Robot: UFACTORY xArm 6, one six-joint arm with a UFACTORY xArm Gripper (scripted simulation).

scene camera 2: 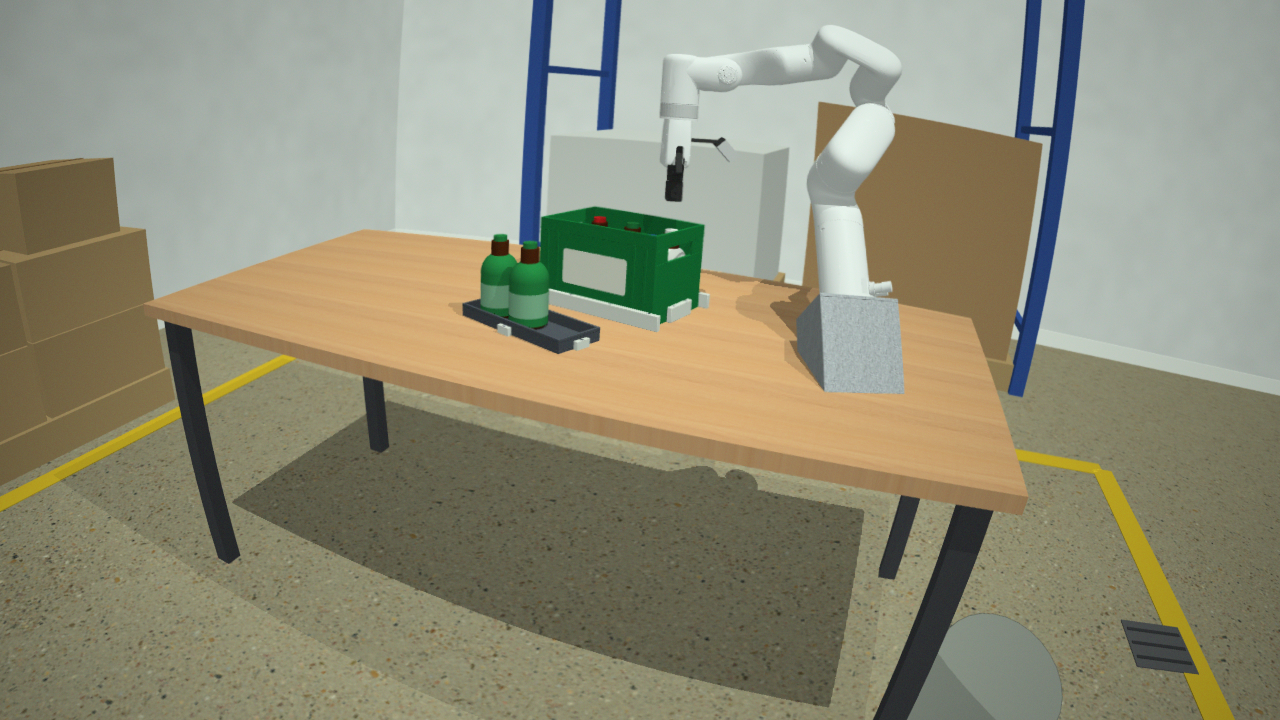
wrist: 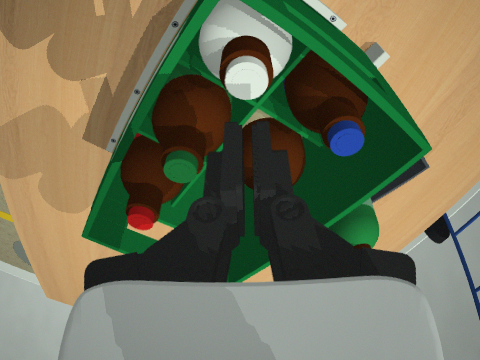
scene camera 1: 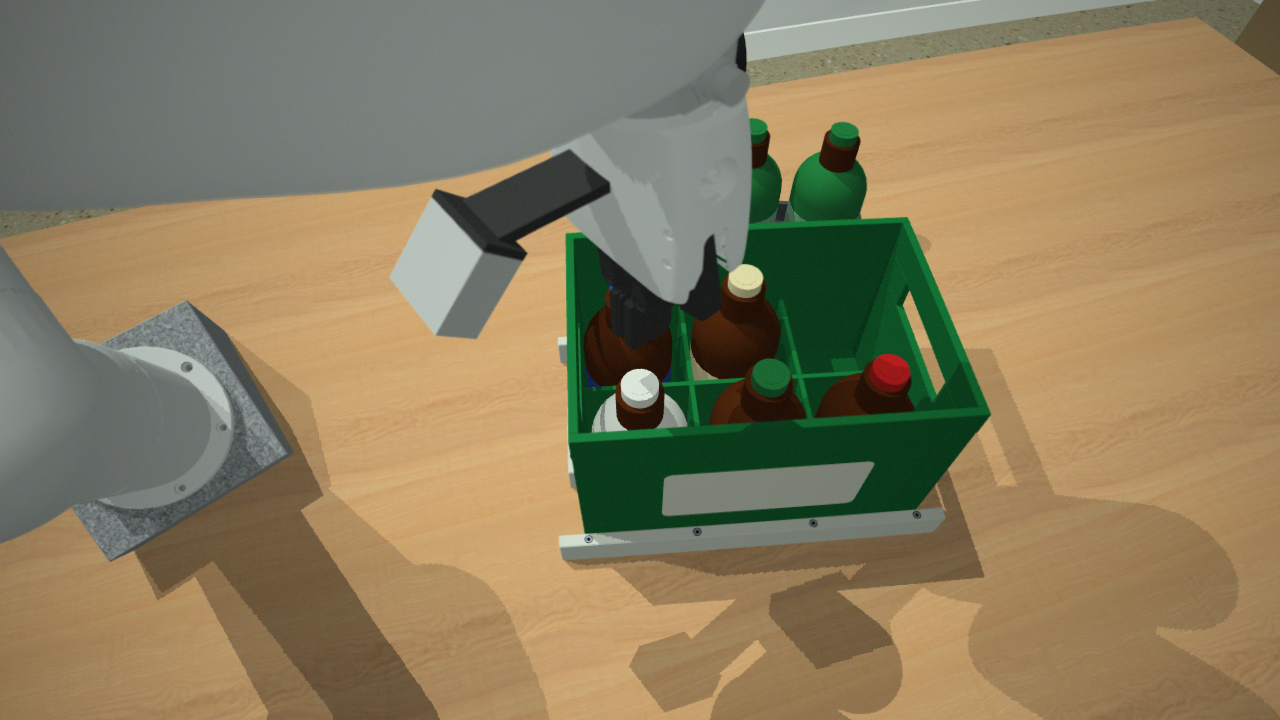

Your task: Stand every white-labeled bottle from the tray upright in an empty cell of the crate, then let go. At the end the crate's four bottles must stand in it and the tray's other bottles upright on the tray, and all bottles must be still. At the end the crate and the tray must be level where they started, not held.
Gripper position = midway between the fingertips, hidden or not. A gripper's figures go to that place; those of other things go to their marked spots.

Labels:
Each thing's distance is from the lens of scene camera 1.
my gripper [scene camera 1: 641, 329]: 42 cm
white-labeled bottle [scene camera 1: 639, 402]: 47 cm
green crate [scene camera 1: 838, 287]: 63 cm
The marked spots on the white-labeled bottle and the green crate are 24 cm apart.

